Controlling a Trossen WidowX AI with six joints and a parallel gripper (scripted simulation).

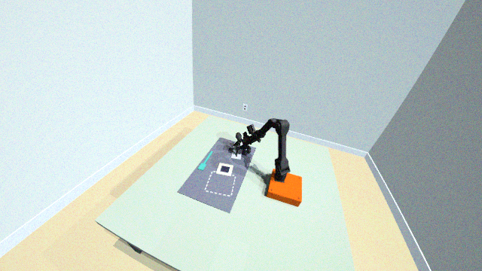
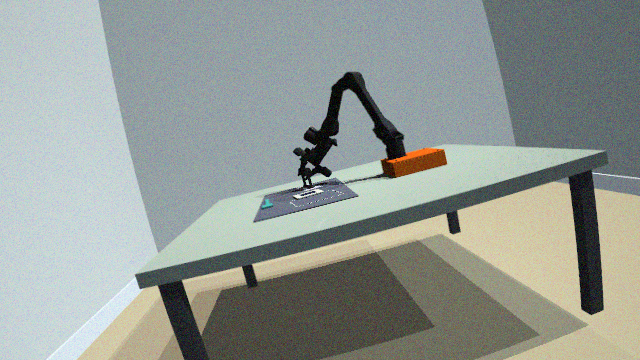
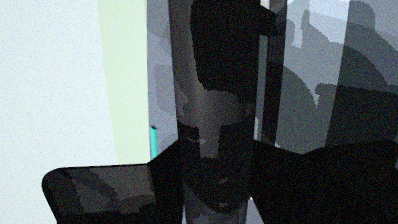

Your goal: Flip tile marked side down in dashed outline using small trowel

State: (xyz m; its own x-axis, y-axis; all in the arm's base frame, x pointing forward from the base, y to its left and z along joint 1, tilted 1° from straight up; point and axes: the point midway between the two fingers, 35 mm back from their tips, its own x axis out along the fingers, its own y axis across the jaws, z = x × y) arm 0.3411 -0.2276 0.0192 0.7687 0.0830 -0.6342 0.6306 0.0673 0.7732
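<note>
The grey mat lies 30 mm ahead of my gripper tip, 190 mm to the left of it and 70 mm below it. Round my gripper tip: white tile: 10 mm ahead, 220 mm to the left, 40 mm below; trowel: 30 mm behind, 10 mm below; teal tool: 170 mm ahead, 190 mm to the left, 40 mm below.
</note>
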